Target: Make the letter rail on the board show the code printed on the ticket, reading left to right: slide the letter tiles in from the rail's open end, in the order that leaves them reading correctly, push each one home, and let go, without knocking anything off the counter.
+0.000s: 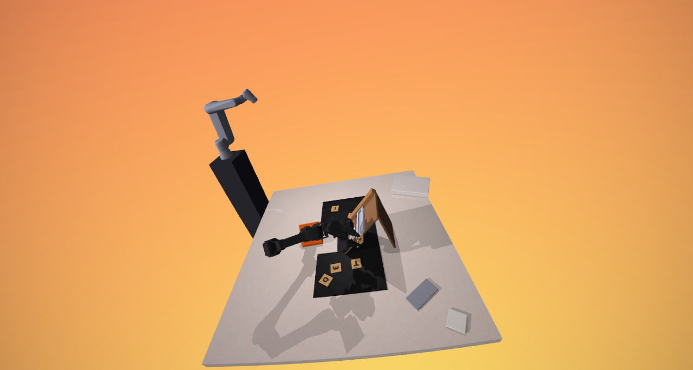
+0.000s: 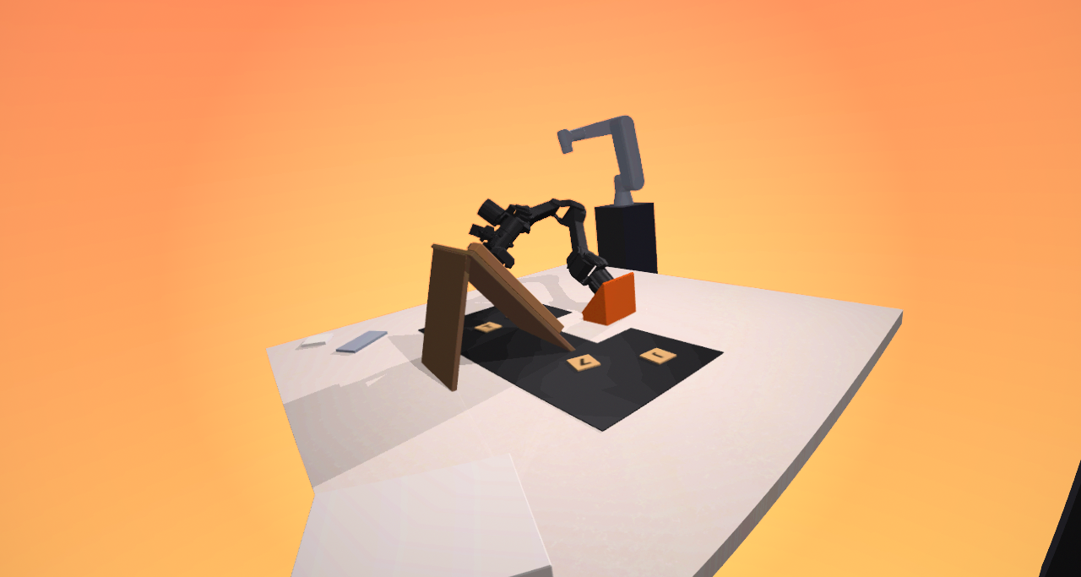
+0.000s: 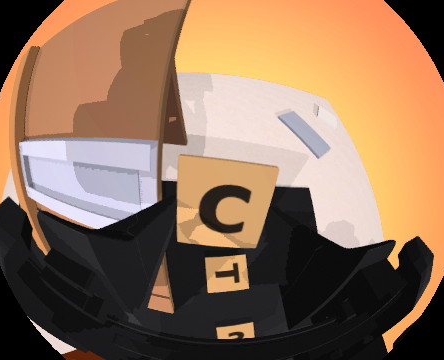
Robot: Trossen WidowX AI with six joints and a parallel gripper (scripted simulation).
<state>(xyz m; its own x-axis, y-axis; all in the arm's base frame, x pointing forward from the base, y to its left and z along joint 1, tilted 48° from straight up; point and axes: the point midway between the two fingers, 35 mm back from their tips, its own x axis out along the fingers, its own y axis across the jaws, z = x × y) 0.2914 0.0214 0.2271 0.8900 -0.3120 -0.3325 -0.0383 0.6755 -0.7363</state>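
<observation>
Right now the white ticket is 6 cm behind my gripper tip, 12 cm to the left of it and 8 cm below it. Also, from my gripper tip: black mat 14 cm behind, 17 cm to the left, 16 cm below; then grey slab 29 cm ahead, 21 cm to the right, 16 cm below; then white square 41 cm ahead, 33 cm to the right, 16 cm below.
</observation>
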